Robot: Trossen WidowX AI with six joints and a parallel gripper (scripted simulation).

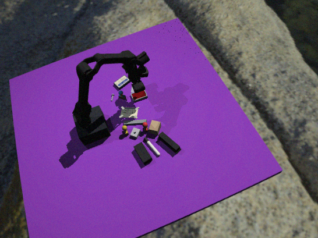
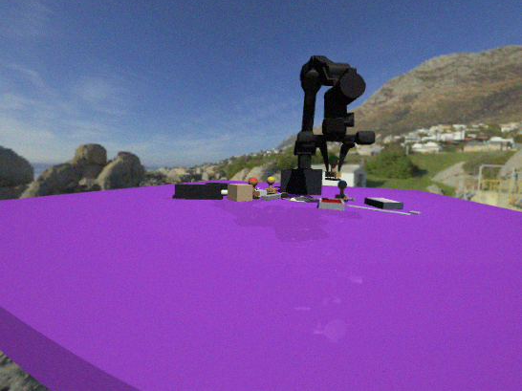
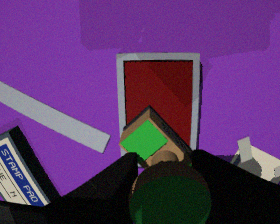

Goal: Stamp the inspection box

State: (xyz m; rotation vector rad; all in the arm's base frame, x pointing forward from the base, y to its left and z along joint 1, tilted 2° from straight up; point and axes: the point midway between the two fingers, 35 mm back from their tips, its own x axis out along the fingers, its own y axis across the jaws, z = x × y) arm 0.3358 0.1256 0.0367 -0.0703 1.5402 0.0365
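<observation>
My gripper tip is 90 mm past the cream card, 90 mm to the left of it and 90 mm above it. Also, from my gripper tip: blue-knobbed stamp 100 mm behind, 30 mm to the left, 70 mm below; then ink pad 90 mm below; then green-knobbed stamp right at my gripper tip.
</observation>
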